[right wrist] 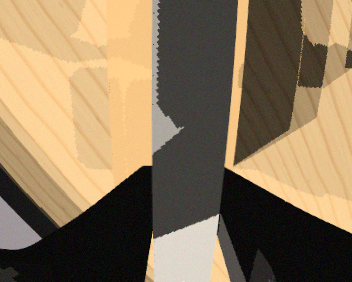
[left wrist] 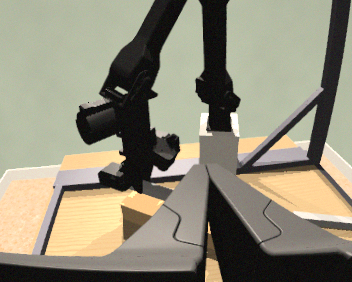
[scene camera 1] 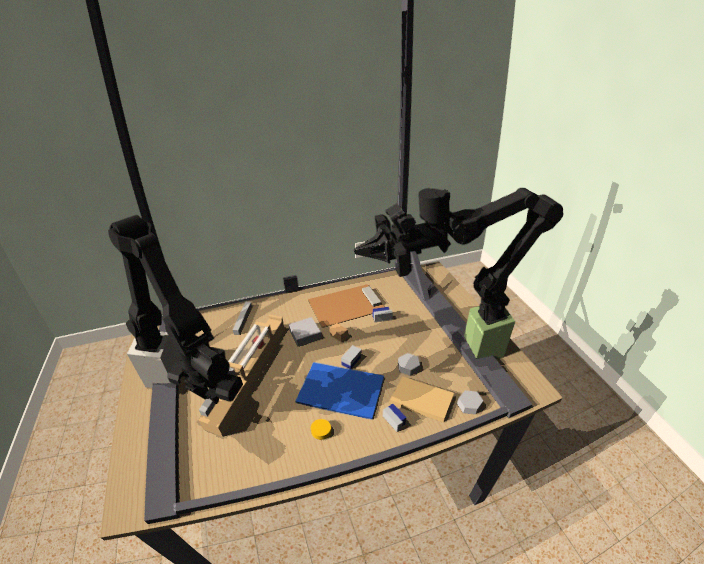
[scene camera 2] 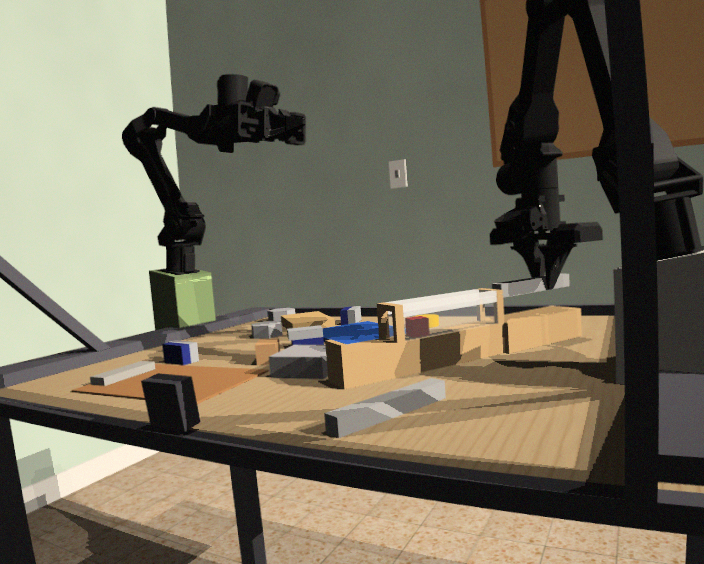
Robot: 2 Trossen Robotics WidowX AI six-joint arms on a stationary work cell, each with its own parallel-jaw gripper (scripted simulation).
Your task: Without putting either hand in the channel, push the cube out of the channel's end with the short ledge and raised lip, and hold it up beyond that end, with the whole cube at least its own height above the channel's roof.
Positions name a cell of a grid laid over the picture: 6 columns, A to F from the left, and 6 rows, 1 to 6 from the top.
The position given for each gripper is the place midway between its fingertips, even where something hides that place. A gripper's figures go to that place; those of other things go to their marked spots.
Labels:
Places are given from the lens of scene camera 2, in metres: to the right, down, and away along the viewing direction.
left gripper (scene camera 2: C2): -0.09, -0.29, 0.96
right gripper (scene camera 2: E4): 0.31, 0.01, 0.84
blue mat (scene camera 2: D4): 0.02, 0.09, 1.00
tan plate (scene camera 2: C4): -0.08, 0.08, 1.15
grey bar (scene camera 2: D5): 0.00, 0.13, 0.50
The marked spots on the tan plate and the grey bar are 0.65 m apart.

